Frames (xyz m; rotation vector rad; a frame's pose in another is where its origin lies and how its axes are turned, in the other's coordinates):
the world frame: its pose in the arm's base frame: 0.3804 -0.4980 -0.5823 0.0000 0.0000 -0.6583
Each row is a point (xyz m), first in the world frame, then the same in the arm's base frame.
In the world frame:
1: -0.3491 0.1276 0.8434
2: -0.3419 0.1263 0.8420
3: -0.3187 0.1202 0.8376
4: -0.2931 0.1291 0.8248
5: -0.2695 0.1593 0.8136
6: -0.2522 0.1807 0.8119
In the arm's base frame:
1: 0.1823 -0.1835 0.2611
2: 0.1872 -0.1889 0.2597
3: 0.2018 -0.2079 0.2553
4: 0.2275 -0.2166 0.2425
5: 0.2647 -0.2071 0.2313
6: 0.2914 -0.2008 0.2296

